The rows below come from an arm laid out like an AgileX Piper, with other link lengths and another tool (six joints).
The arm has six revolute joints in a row. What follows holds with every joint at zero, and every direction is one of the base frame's. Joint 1 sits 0.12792 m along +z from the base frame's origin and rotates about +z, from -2.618 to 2.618 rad. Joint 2 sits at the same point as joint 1 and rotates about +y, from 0 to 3.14 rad. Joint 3 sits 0.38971 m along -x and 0.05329 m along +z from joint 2 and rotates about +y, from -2.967 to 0 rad. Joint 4 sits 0.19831 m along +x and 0.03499 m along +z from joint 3 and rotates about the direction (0.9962, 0, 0.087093), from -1.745 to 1.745 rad. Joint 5 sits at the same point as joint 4 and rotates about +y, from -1.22 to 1.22 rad. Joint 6 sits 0.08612 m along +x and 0.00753 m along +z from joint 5 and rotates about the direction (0.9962, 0, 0.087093), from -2.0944 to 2.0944 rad. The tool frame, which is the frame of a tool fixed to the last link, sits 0.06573 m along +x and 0.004 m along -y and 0.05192 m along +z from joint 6; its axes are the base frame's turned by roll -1.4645, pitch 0.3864 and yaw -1.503 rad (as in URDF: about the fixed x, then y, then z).
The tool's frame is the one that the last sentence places.
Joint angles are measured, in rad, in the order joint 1, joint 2, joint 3, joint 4, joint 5, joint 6. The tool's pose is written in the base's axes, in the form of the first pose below.
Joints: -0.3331 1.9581 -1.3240 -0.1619 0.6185 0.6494
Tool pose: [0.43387 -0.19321 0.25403 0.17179 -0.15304 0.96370 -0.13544]
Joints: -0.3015 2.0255 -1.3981 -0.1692 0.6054 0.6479
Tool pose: [0.46438 -0.18710 0.24337 0.18154 -0.17146 0.95830 -0.13893]
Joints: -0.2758 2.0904 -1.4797 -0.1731 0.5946 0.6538
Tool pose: [0.49353 -0.18220 0.23431 0.19533 -0.18176 0.95311 -0.14279]
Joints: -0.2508 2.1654 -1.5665 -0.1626 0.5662 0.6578
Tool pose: [0.52558 -0.17576 0.22129 0.21708 -0.18818 0.94704 -0.14346]
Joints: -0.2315 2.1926 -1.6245 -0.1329 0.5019 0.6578
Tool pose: [0.54965 -0.16762 0.22913 0.26530 -0.18644 0.93436 -0.14772]
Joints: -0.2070 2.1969 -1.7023 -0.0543 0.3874 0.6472
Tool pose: [0.57803 -0.15446 0.26307 0.35923 -0.17142 0.90471 -0.15187]
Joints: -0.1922 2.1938 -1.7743 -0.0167 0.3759 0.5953
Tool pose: [0.59150 -0.14516 0.29043 0.39778 -0.18515 0.88404 -0.16113]
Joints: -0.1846 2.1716 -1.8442 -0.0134 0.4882 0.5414
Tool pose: [0.58964 -0.13825 0.31271 0.38574 -0.21181 0.88263 -0.16524]
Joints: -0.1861 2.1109 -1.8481 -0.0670 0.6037 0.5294
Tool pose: [0.56907 -0.13817 0.33577 0.35384 -0.23251 0.88813 -0.17879]
